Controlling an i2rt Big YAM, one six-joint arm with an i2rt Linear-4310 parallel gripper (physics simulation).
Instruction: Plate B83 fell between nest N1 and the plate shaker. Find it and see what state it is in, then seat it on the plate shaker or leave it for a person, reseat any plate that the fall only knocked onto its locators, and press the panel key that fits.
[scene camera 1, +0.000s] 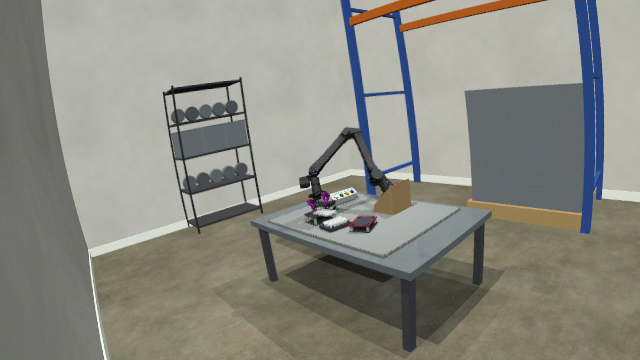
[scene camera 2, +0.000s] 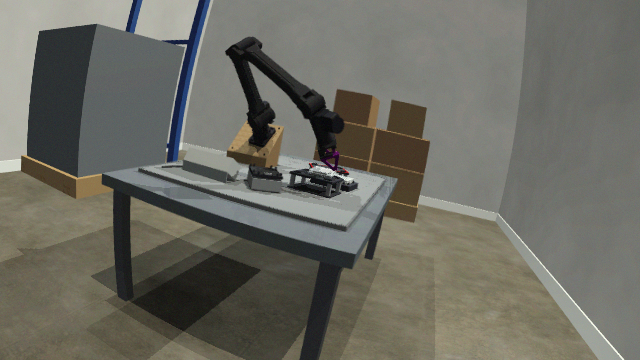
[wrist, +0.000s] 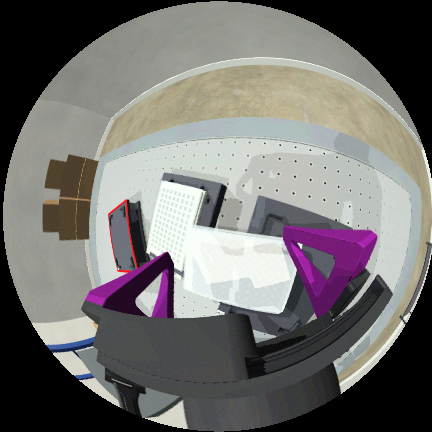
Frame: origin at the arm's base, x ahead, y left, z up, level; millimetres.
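Seen in the pictures: gripper, between the fingertips: (scene camera 1: 320, 208) (scene camera 2: 333, 163) (wrist: 227, 246); arm's base, origin of its link: (scene camera 1: 390, 191) (scene camera 2: 262, 136).
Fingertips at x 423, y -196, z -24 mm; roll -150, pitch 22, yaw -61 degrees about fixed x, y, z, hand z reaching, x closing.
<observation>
Offsets run from my fingertips to a thing's middle. "*": to the spot under its first point. Level surfaces: height alone.
My gripper (scene camera 1: 320, 206) (scene camera 2: 334, 167) (wrist: 227, 246) is open with nothing held, low over a pale, translucent-looking plate {dy -6, dx -34, dz -38 mm} (scene camera 1: 324, 213) (scene camera 2: 322, 171) (wrist: 240, 272). That plate is on the raised dark stand with posts {* dy -24, dx +31, dz -88 mm} (scene camera 2: 335, 189), and its left end overlaps a white well plate {dy +117, dx -18, dz -66 mm} (scene camera 1: 335, 222) (wrist: 175, 220) in the wrist view. The well plate sits on a low black base {dy +118, dx -19, dz -86 mm} (wrist: 215, 200). A grey block with a dark top {* dy -269, dx -129, dz -78 mm} (scene camera 2: 265, 184), perhaps the shaker, stands beside the raised stand. The key panel {dy -257, dx -375, dz -60 mm} (scene camera 1: 345, 196) has coloured keys. No plate label is readable, so I cannot tell which plate is B83.
A red-edged dark stand (scene camera 1: 363, 222) (wrist: 122, 237) is beside the well plate. The arm's wooden base block (scene camera 1: 395, 199) (scene camera 2: 257, 147) stands at the table edge. The wedge-shaped housing {* dy -301, dx -358, dz -64 mm} (scene camera 2: 207, 166) is beyond the grey block. A perforated board {dz -101 mm} (scene camera 1: 400, 235) (wrist: 300, 170) covers much of the table.
</observation>
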